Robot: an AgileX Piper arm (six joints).
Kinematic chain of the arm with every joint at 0, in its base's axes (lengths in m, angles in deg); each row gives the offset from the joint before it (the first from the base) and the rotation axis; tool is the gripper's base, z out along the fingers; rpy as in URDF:
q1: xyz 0 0 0.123 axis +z
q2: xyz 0 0 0 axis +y
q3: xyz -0.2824 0 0.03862 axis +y
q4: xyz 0.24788 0 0.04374 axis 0.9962 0 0.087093
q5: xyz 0 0 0 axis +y
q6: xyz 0.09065 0 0.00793 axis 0.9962 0 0.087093
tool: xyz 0 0 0 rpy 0 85 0
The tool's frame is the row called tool.
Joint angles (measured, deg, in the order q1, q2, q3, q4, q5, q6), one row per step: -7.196, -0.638, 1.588, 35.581, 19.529, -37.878; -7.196, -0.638, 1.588, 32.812, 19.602, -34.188; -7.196, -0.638, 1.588, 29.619, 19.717, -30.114; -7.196, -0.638, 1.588, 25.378, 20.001, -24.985; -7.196, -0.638, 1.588, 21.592, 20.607, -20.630; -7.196, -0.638, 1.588, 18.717, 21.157, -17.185; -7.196, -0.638, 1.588, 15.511, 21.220, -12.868
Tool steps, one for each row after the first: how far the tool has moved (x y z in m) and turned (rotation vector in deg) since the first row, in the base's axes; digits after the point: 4 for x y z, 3 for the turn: -0.0001, -0.0012, -0.0009, 0.864, 0.652, -0.929; -0.0003, -0.0025, -0.0020, 1.680, 1.362, -1.993; -0.0006, -0.0043, -0.0034, 2.488, 2.318, -3.367; -0.0010, -0.0058, -0.0051, 3.000, 3.410, -4.501; -0.0013, -0.0070, -0.0064, 3.518, 4.286, -5.445; -0.0015, -0.0088, -0.0070, 4.531, 4.690, -6.831
